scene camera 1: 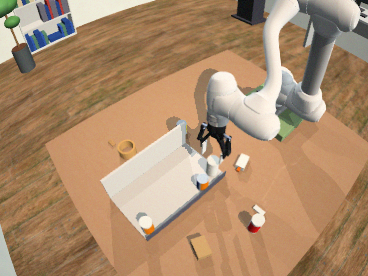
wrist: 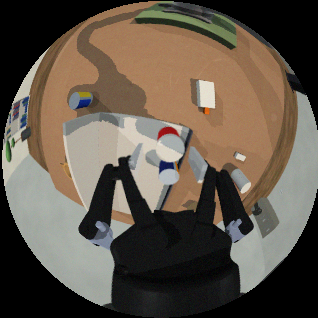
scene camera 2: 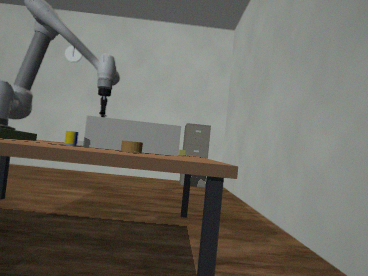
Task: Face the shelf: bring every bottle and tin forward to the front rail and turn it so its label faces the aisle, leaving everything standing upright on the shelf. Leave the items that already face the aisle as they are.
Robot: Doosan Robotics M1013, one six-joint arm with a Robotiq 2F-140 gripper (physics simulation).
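Places are measured from the arm's base along level axes (x ahead, y left, z up), in metres.
Pixels of known places: gripper, fingertip midpoint: (scene camera 1: 212, 157) (wrist: 165, 151).
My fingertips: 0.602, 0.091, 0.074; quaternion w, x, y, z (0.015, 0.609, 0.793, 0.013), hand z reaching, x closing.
Ahead of a thing's pixels: the offset from my fingertips to its top centre, as dx, dy, dz.
The white shelf tray (scene camera 1: 159, 186) (scene camera 2: 150, 137) (wrist: 95, 150) has a dark front rail @[+0.202, +0.084, -0.085] (scene camera 1: 187, 205). A white-topped bottle @[-0.001, +0.009, -0.015] (scene camera 1: 212, 166) (wrist: 170, 147) stands upright near the rail at the end nearest the robot; red shows on one side in the wrist view. Beside it stands a blue-and-orange tin @[+0.087, +0.041, -0.044] (scene camera 1: 202, 182) (wrist: 168, 173), orange toward the rail. A white-capped orange bottle @[+0.412, +0.070, -0.018] (scene camera 1: 147, 225) stands at the rail's far end. My gripper (scene camera 1: 213, 153) (scene camera 2: 103, 115) (wrist: 165, 151) is open and empty above the white-topped bottle, which shows between the fingertips in the wrist view.
A blue-and-yellow tin @[-0.054, -0.295, -0.058] (scene camera 1: 181, 125) (scene camera 2: 71, 138) (wrist: 81, 100) stands behind the tray. A tan ring-shaped cup @[+0.256, -0.363, -0.078] (scene camera 1: 126, 155) (scene camera 2: 132, 147) is behind too. In front are a red-and-white can @[+0.048, +0.355, -0.029] (scene camera 1: 256, 224), a tan block @[+0.291, +0.278, -0.078] (scene camera 1: 201, 247) and a white box @[-0.151, +0.070, -0.100] (scene camera 1: 243, 161) (wrist: 205, 94).
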